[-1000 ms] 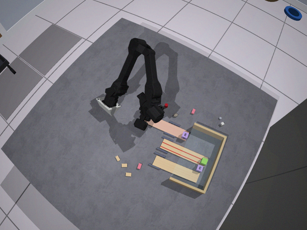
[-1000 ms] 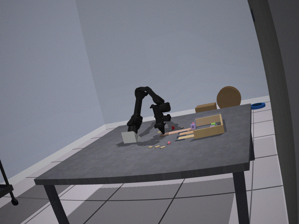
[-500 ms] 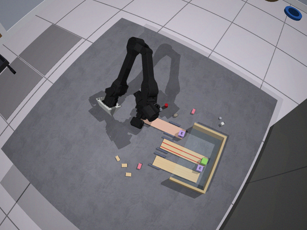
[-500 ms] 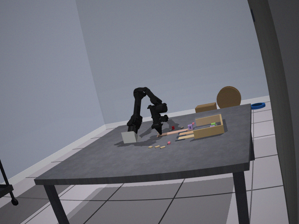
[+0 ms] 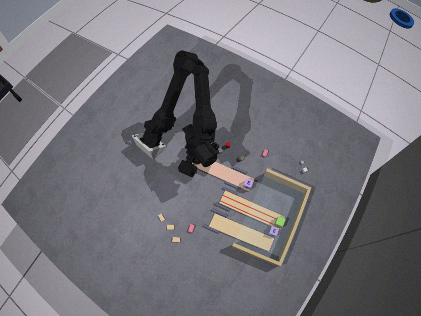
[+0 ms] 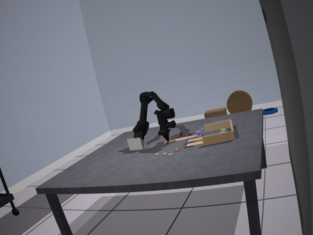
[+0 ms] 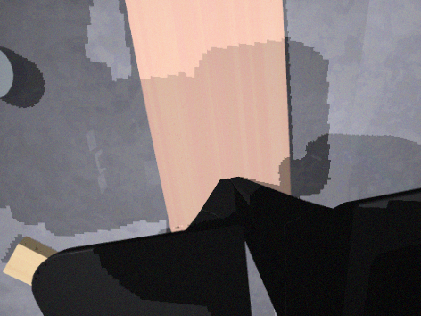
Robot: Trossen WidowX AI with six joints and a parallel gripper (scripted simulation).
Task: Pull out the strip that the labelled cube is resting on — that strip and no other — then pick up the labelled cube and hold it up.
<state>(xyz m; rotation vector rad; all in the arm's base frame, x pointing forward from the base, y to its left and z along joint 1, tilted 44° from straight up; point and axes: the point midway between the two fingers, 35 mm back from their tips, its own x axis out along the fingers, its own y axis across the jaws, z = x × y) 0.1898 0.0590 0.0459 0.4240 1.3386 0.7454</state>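
My gripper tip is now 9 cm to the right of the grey cylinder and 4 cm short of it. The rest, counted from my gripper tip: pebble (12 cm to the left, 12 cm ahead); then red cylinder (13 cm to the left, 5 cm ahead, 1 cm above).
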